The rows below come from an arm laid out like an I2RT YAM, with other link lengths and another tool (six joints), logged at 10 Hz.
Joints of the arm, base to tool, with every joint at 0 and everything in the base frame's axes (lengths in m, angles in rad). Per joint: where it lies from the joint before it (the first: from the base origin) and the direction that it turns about. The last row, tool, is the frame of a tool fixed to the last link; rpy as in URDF.
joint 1: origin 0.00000 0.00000 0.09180 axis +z
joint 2: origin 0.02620 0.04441 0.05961 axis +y
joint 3: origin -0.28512 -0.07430 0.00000 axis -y
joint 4: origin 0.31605 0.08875 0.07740 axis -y
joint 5: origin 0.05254 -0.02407 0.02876 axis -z
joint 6: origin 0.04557 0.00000 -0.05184 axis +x
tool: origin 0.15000 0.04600 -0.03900 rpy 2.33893 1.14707 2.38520
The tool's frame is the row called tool.
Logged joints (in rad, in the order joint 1, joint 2, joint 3, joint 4, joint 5, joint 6), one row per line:
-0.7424, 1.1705, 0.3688, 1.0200, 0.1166, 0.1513
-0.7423, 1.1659, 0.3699, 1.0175, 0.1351, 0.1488
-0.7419, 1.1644, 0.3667, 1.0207, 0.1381, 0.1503
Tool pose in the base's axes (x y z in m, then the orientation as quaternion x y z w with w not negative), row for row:
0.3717, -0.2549, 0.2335, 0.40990, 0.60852, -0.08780, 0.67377
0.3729, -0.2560, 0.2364, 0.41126, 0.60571, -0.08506, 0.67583
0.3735, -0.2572, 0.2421, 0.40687, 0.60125, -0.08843, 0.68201
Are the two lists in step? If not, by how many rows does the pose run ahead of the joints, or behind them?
The pose runs 2 rows behind the joints: the pose in row i belongs to the joints in row i - 2.
